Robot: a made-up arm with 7 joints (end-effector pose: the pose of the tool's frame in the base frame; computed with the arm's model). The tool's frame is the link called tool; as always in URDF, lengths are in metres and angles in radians. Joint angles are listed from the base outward.
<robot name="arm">
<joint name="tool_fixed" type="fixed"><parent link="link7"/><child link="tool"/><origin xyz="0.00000 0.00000 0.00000" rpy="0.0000 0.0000 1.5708"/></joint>
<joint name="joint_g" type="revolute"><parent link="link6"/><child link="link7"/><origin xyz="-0.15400 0.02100 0.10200" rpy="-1.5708 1.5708 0.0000"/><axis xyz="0 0 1"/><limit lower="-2.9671" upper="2.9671"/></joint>
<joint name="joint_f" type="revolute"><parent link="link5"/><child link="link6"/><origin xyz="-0.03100 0.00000 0.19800" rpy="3.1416 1.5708 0.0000"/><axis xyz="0 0 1"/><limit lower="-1.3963" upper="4.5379"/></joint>
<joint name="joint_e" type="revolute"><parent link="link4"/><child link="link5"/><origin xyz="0.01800 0.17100 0.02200" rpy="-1.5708 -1.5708 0.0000"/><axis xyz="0 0 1"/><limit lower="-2.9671" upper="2.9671"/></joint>
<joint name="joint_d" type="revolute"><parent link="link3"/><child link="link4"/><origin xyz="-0.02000 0.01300 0.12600" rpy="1.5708 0.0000 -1.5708"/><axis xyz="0 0 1"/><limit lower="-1.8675" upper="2.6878"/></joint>
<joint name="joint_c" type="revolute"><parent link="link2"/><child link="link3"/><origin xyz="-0.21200 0.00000 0.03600" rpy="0.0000 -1.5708 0.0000"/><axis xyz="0 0 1"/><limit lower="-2.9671" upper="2.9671"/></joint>
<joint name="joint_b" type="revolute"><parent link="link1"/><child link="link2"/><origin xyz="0.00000 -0.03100 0.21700" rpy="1.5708 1.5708 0.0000"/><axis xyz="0 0 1"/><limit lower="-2.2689" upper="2.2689"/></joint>
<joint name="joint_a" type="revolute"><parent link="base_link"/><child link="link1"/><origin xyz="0.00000 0.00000 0.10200" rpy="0.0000 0.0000 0.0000"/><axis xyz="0 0 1"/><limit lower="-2.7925" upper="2.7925"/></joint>
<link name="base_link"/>
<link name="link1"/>
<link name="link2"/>
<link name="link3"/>
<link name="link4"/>
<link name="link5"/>
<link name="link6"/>
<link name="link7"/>
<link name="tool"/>
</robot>
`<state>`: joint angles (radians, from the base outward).
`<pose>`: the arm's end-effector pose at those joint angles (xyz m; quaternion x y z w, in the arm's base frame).
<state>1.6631 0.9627 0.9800 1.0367 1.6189 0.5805 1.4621</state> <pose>-0.3243 -0.2663 0.8486 -0.4103 -0.6507 0.5956 0.2312</pose>
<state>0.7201 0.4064 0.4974 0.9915 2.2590 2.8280 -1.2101</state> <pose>-0.0492 0.1289 0.7279 -0.6129 0.3278 -0.4812 0.5342</pose>
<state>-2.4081 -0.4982 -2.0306 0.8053 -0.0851 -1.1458 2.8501</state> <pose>-0.2672 0.2626 0.9197 -0.8088 0.5339 -0.2165 0.1174</pose>
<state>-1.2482 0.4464 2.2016 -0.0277 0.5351 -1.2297 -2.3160</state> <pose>-0.0604 0.4247 0.9414 -0.3413 0.9351 -0.0584 0.0752</pose>
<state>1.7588 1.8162 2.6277 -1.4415 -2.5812 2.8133 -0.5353</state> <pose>0.4011 -0.2814 0.3304 0.0082 0.7938 -0.4248 0.4352</pose>
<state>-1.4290 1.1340 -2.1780 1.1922 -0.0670 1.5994 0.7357</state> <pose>-0.3658 0.6440 0.3763 -0.6968 -0.4091 0.2963 0.5092</pose>
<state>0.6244 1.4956 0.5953 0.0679 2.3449 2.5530 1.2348</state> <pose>-0.5114 -0.2648 0.4759 0.0155 -0.2432 0.7442 0.6220</pose>
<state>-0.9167 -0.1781 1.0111 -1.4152 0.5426 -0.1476 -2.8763</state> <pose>-0.4752 -0.2095 0.8543 -0.1782 0.2058 0.1964 0.9420</pose>
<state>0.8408 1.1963 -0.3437 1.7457 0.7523 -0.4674 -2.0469</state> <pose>0.2046 -0.1064 0.7825 0.0394 -0.8660 -0.4756 0.1492</pose>
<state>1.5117 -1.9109 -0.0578 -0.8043 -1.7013 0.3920 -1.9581</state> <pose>-0.0158 0.7139 0.5498 -0.0810 0.5740 0.1054 0.8080</pose>
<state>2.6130 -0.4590 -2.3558 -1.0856 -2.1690 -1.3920 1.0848</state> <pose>-0.4670 -0.0029 0.4804 -0.0843 0.7657 -0.0821 0.6323</pose>
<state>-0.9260 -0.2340 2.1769 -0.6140 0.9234 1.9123 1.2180</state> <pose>0.1213 -0.3736 0.8591 0.5042 -0.0049 0.1192 0.8553</pose>
